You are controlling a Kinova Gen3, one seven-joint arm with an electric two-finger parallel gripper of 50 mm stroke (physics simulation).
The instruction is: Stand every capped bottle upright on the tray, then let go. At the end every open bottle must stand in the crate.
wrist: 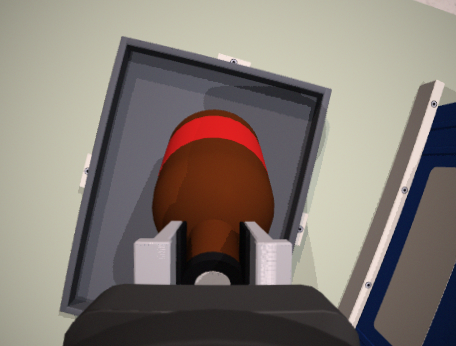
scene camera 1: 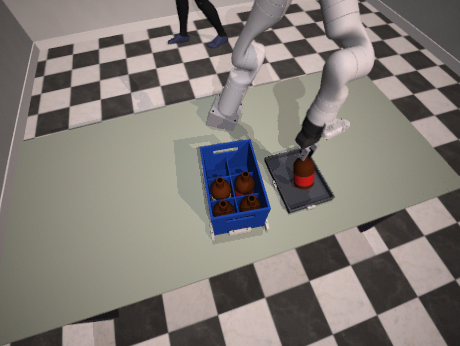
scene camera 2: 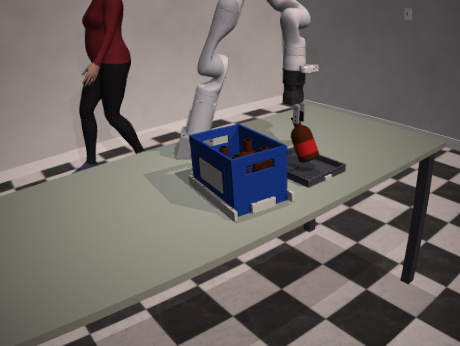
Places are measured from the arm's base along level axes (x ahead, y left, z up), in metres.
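Pixels of known places: gripper, between the fingertips: [wrist: 213, 243] [scene camera 1: 305, 156] [scene camera 2: 298, 122]; arm's base, origin of its link: [scene camera 1: 227, 107].
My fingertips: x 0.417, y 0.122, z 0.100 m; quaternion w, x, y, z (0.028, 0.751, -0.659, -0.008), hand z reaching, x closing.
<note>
For each thing: its middle in the pictures, then the offset to it from my fingertips.
- brown capped bottle with a red label, middle of its body: [wrist: 213, 199] [scene camera 2: 302, 138] [scene camera 1: 303, 168] dz -0.055, dx +0.016, dy +0.001 m
- dark grey tray, middle of its body: [wrist: 194, 200] [scene camera 2: 301, 165] [scene camera 1: 297, 178] dz -0.162, dx +0.003, dy +0.013 m
- grey cap, middle of its body: [wrist: 212, 285] dz +0.016, dx -0.016, dy -0.002 m
- blue crate, middle of its body: [scene camera 2: 237, 166] [scene camera 1: 232, 187] dz -0.087, dx -0.030, dy -0.262 m
A brown capped bottle with a red label [scene camera 1: 304, 175] [scene camera 2: 304, 144] [wrist: 213, 180] hangs by its neck between the fingers of my gripper [scene camera 1: 306, 154] [scene camera 2: 298, 119] [wrist: 213, 243]. It is tilted, its base swung away from under the gripper. It is over the dark grey tray [scene camera 1: 286, 192] [scene camera 2: 310, 176] [wrist: 130, 125], with its base low over the tray floor; whether they touch I cannot tell. The grey cap [wrist: 212, 278] shows in the wrist view. Several brown open-necked bottles [scene camera 1: 220, 189] [scene camera 2: 248, 146] stand in compartments of the blue crate [scene camera 1: 240, 225] [scene camera 2: 260, 187] [wrist: 444, 142].
The crate stands beside the tray, its walls higher than the tray's rim. Pale brackets [scene camera 1: 240, 231] [scene camera 2: 263, 205] [wrist: 404, 190] line the crate's foot, and small ones sit at the tray's edges. The arm's base [scene camera 1: 223, 119] stands behind the crate. A person [scene camera 2: 107, 75] stands beyond the table.
</note>
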